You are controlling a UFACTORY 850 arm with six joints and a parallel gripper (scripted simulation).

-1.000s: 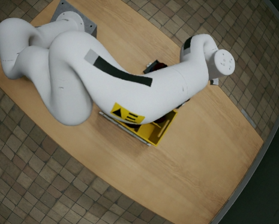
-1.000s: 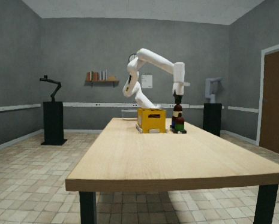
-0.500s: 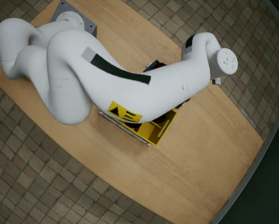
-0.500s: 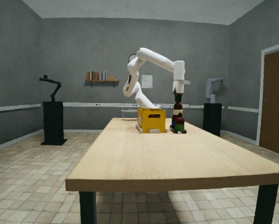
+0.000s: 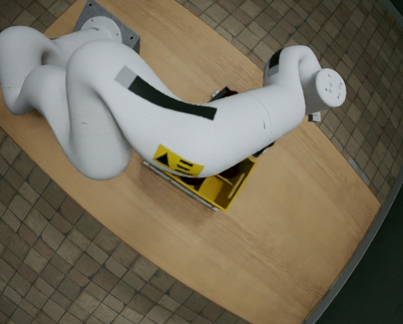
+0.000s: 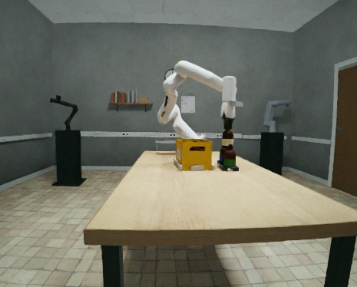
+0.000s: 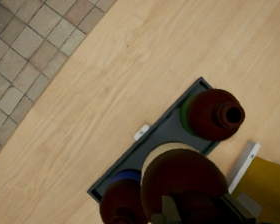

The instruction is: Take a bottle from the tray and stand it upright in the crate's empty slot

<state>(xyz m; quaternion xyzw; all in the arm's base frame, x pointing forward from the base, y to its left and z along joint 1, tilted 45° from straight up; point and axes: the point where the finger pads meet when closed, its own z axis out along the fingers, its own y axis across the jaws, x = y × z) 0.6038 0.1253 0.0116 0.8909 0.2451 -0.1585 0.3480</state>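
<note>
My hand is 7 cm above the bottle. From my hand the other things lie so: yellow crate (5 cm behind, 22 cm to the right, 19 cm below); then dark tray (26 cm below).
</note>
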